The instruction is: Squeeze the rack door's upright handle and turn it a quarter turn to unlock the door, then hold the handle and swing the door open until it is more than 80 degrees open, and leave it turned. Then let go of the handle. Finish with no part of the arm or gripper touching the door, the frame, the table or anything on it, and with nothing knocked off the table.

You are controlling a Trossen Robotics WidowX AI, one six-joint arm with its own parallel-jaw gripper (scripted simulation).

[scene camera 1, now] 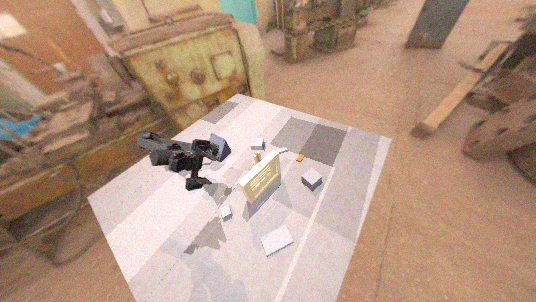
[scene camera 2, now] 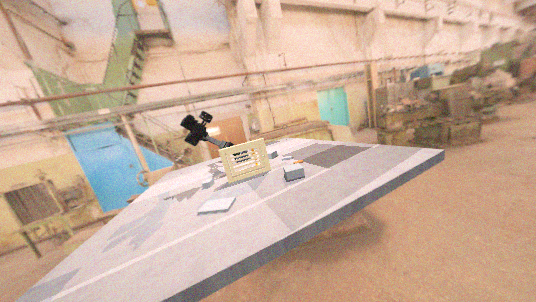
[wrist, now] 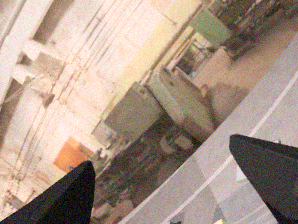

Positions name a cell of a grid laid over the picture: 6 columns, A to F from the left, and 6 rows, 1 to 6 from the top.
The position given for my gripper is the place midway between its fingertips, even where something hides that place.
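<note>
Scene camera 1 gives me my gripper (scene camera 1: C4), open and holding nothing. In the wrist view I can see my gripper (wrist: D5) too.
</note>
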